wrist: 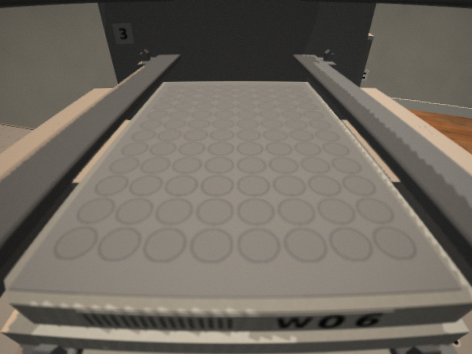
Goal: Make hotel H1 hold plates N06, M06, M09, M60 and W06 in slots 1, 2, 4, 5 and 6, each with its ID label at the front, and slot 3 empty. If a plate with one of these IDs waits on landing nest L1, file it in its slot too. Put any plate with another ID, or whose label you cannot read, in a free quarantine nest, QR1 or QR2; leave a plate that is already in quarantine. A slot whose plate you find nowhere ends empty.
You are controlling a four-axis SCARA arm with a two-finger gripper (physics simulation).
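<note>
Plate W06 (235, 200) fills the middle of the wrist view, flat and level, a pale grey plate with rows of round wells. Its ID label W06 (330, 321) and a barcode face me at the front. My gripper (235, 108) is shut on this plate; its dark pads lie against the long sides, partly hidden by the rails. Hotel H1's back panel (240, 40) stands behind, with a number 3 tag (123, 34) at upper left. The other hotel plates, L1, QR1 and QR2 do not show.
A grey hotel rail (45, 150) runs along the left above the plate's level, and a matching rail (385, 120) runs along the right. Small dark supports show at the bottom edge under the plate. Wooden floor (445, 131) and grey walls show beyond.
</note>
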